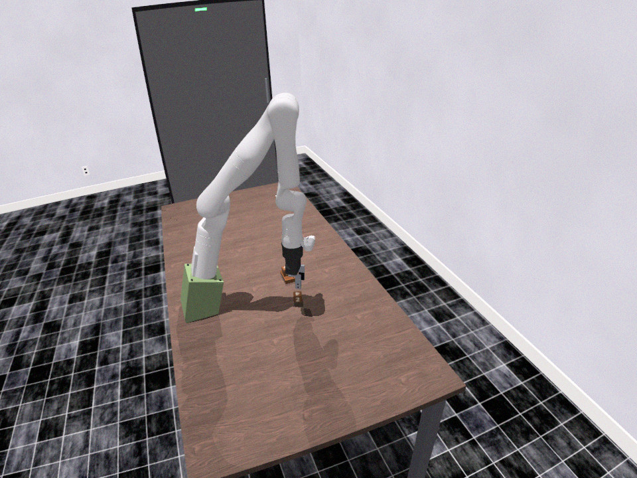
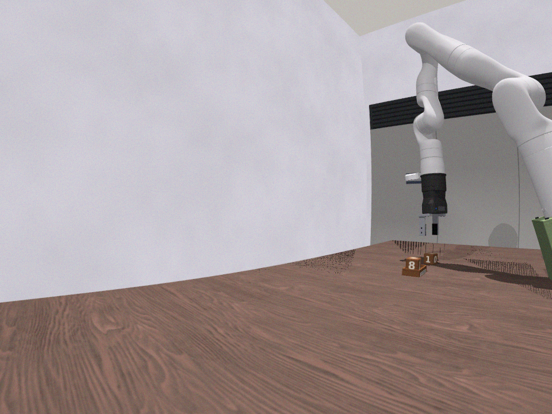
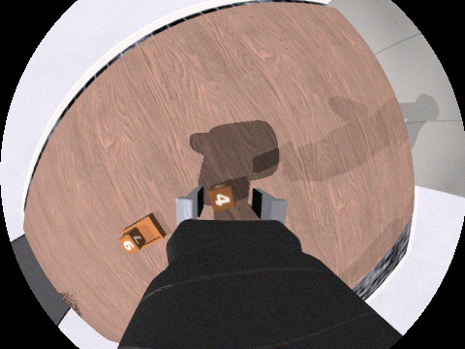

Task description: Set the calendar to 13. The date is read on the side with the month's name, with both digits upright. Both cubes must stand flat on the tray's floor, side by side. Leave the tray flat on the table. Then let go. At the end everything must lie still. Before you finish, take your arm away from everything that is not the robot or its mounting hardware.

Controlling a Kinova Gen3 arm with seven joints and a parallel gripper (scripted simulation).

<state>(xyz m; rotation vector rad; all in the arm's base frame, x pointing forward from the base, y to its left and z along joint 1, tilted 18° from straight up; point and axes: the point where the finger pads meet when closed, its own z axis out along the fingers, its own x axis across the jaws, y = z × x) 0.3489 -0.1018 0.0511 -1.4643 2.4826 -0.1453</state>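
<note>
Right now the brown number cube is 1 cm behind my hand, 1 cm to the left of it and 9 cm below it. Also, from my hand: calendar tray 1 cm behind, 17 cm to the left, 9 cm below.
</note>
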